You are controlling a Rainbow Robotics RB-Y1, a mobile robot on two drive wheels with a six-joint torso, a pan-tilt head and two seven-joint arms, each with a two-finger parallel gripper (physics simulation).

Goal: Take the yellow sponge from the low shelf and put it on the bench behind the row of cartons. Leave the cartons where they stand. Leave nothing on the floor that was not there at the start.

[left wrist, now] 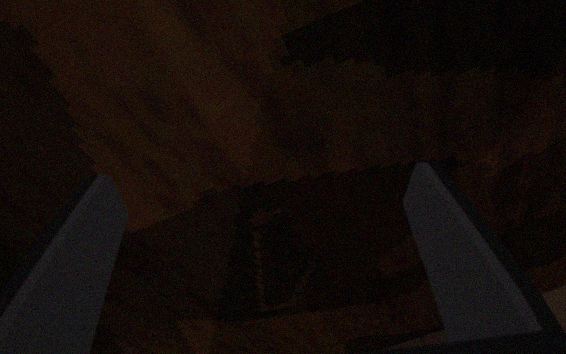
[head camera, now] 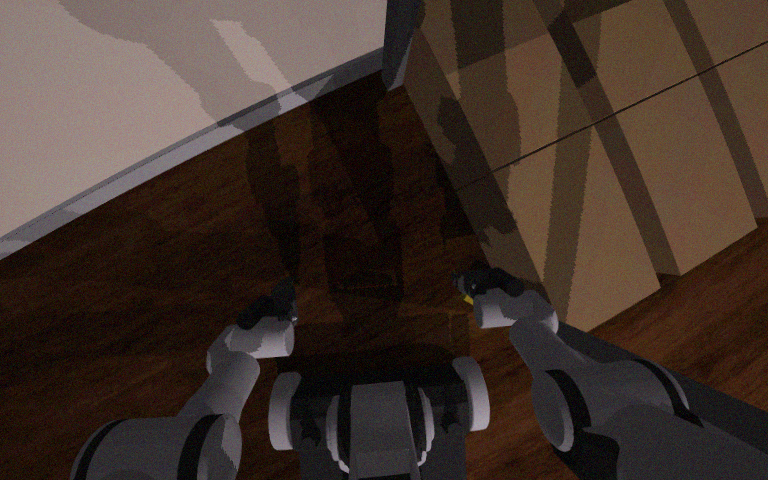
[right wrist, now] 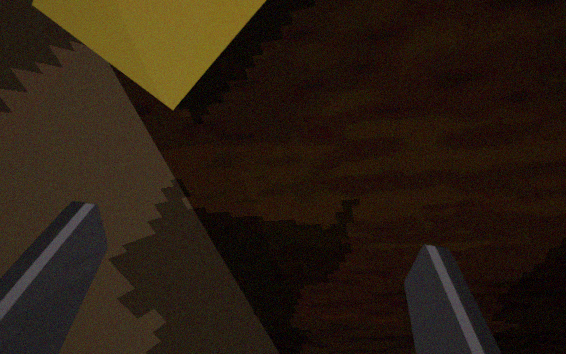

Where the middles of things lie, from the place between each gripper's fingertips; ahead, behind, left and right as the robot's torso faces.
Labels:
I see my right gripper 70 mm above the yellow sponge (right wrist: 166, 55), 60 mm past it and 50 mm to the left of it.
Right now the yellow sponge is 560 mm to the right of my left hand, 70 mm below it and 40 mm behind it.

